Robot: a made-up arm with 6 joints.
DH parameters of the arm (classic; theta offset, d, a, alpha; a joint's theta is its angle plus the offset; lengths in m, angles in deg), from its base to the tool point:
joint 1: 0 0.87 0.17 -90
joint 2: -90 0 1.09 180
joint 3: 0 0 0.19 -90
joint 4: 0 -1.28 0 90
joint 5: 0 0 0 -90
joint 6: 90 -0.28 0 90
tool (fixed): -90 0 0 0
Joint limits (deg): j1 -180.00..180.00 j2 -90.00..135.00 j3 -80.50..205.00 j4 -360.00..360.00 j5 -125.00..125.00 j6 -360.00..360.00
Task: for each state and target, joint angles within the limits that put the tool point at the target. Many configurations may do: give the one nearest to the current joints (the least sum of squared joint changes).
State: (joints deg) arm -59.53 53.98 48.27 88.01 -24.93 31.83
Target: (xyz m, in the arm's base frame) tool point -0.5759 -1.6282 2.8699
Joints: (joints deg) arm -103.88 21.44 55.03 88.03 -37.06 31.83
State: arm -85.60 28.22 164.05 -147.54 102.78 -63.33
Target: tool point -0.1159 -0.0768 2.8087
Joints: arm -84.05 31.98 158.49 -153.25 102.09 -63.33
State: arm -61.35 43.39 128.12 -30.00 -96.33 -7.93
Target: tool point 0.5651 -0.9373 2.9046
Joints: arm -65.98 43.19 127.83 -28.93 -96.08 -7.93
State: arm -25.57 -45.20 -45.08 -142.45 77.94 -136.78
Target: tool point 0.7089 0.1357 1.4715
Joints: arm 18.73 -46.16 -49.95 -158.77 77.96 -136.78
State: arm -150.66 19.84 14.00 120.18 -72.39 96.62
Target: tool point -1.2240 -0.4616 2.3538
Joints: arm -148.25 -9.04 -4.69 115.27 -83.41 96.62
